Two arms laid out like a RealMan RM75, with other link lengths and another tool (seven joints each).
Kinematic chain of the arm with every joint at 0, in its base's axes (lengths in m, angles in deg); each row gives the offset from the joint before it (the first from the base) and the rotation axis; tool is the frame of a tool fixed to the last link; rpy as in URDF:
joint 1: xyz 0 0 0.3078 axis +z
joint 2: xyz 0 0 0 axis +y
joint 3: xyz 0 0 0.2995 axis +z
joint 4: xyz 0 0 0 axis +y
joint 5: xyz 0 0 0.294 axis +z
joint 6: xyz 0 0 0 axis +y
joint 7: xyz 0 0 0.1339 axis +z
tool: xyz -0.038 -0.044 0.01 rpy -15.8 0 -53
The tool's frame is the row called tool.
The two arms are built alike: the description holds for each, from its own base.
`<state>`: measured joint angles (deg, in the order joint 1, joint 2, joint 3, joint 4, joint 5, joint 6, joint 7); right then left.
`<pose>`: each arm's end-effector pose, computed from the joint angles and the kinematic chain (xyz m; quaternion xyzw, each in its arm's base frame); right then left.
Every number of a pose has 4 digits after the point. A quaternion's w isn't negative.
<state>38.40 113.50 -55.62 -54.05 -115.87 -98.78 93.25 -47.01 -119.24 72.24 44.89 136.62 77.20 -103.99</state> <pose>0.1976 0.5147 0.1130 0.9239 0.3760 -0.0438 0.0555 -0.2568 0.5265 -0.0113 0.8444 0.5352 -0.0082 0.0239</pose>
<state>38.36 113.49 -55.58 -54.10 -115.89 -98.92 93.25 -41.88 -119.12 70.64 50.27 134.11 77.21 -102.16</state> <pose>0.1978 0.5143 0.1133 0.9238 0.3761 -0.0440 0.0561 -0.2717 0.5207 0.0082 0.8446 0.5340 0.0365 0.0140</pose>
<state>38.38 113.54 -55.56 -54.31 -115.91 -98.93 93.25 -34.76 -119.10 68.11 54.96 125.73 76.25 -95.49</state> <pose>0.1967 0.5144 0.1137 0.9233 0.3775 -0.0434 0.0555 -0.2935 0.5087 0.0273 0.8471 0.5166 0.1233 0.0152</pose>
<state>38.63 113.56 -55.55 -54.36 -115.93 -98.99 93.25 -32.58 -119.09 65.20 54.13 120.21 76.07 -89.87</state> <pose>0.1942 0.5151 0.1137 0.9223 0.3798 -0.0434 0.0559 -0.3066 0.5045 0.0339 0.8456 0.5035 0.1761 0.0212</pose>
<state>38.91 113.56 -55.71 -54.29 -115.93 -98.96 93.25 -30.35 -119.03 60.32 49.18 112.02 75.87 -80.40</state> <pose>0.1917 0.5159 0.1127 0.9214 0.3820 -0.0430 0.0573 -0.3351 0.4952 0.0360 0.8339 0.4898 0.2532 0.0258</pose>
